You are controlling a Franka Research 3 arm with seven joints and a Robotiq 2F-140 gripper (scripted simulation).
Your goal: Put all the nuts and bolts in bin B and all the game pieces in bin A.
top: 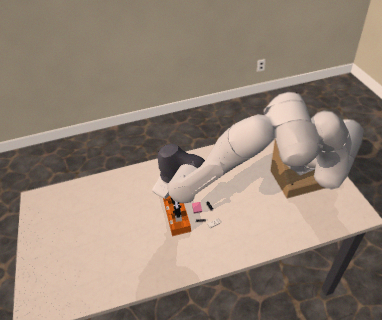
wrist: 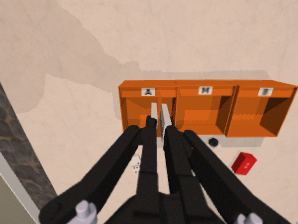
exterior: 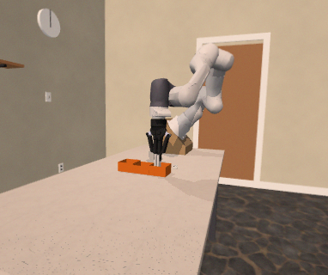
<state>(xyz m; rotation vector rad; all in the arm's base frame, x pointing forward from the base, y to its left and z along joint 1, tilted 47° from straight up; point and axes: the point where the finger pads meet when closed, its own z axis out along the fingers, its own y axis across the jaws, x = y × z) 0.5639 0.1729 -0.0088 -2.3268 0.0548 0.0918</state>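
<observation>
Now: hand 8 cm past the black nut, 12 cm to the left of it and 6 cm above it. Round my hand: pink square: 9 cm behind, 6 cm to the right, 6 cm below; orange bin: 7 cm to the right, 4 cm below; white card: 14 cm behind, 4 cm to the left, 6 cm below.
</observation>
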